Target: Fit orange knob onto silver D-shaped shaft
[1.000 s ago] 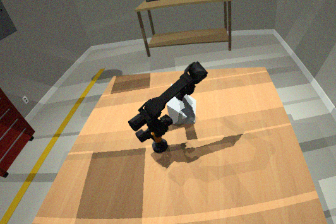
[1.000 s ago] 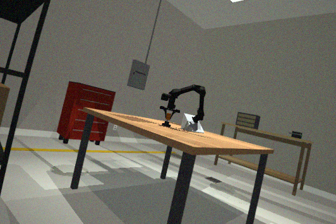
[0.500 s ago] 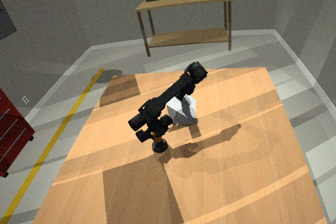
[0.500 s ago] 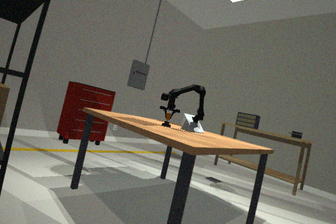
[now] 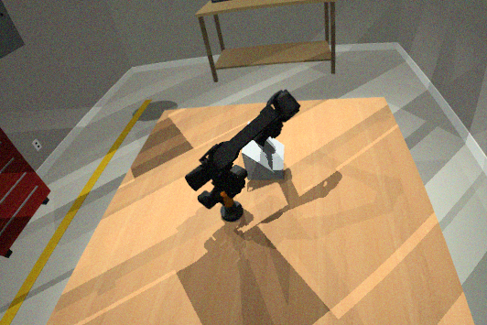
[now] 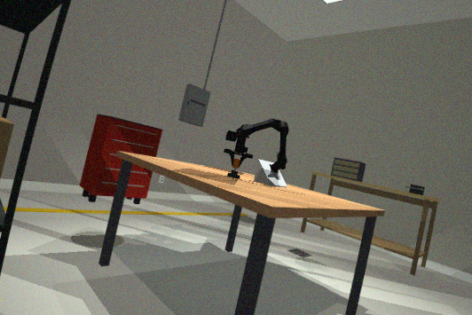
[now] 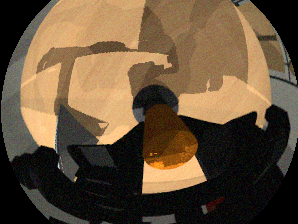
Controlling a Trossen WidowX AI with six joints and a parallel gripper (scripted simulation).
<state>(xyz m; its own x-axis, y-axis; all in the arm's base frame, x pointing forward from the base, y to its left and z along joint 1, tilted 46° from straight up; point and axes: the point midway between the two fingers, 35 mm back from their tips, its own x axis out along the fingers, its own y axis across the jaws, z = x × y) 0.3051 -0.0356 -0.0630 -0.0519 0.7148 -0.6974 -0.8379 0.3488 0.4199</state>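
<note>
Right now the orange knob is 3 cm above my gripper tip. Also, from my gripper tip: dark round pedestal: 4 cm below.
</note>
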